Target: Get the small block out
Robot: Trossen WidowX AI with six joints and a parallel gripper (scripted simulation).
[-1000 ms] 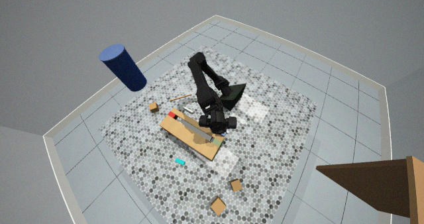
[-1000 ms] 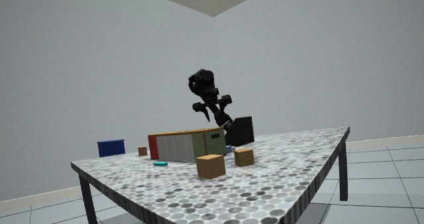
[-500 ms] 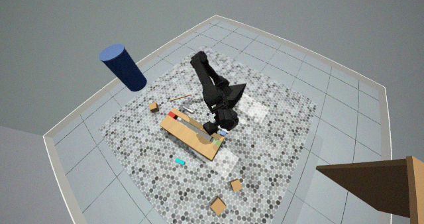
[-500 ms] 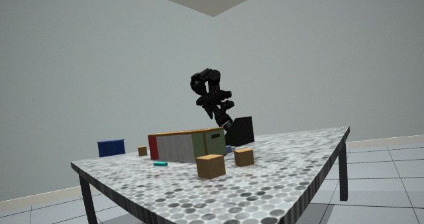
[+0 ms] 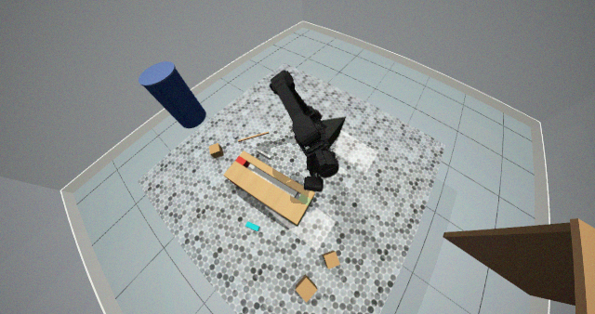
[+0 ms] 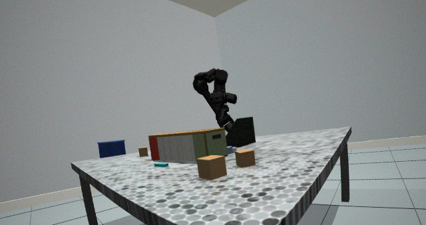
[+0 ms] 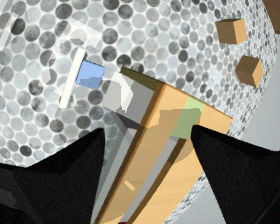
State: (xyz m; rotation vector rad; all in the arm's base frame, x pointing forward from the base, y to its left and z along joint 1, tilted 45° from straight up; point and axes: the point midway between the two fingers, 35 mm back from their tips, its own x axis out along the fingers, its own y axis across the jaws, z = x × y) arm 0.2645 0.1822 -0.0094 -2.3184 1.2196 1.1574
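My gripper tip is now 3 cm past the light blue block and 15 cm above it. Also, from my gripper tip: box 8 cm ahead, 15 cm to the right, 10 cm below; cyan piece 29 cm ahead, 10 cm to the right, 16 cm below; thin stick 5 cm behind, 45 cm to the right, 16 cm below.
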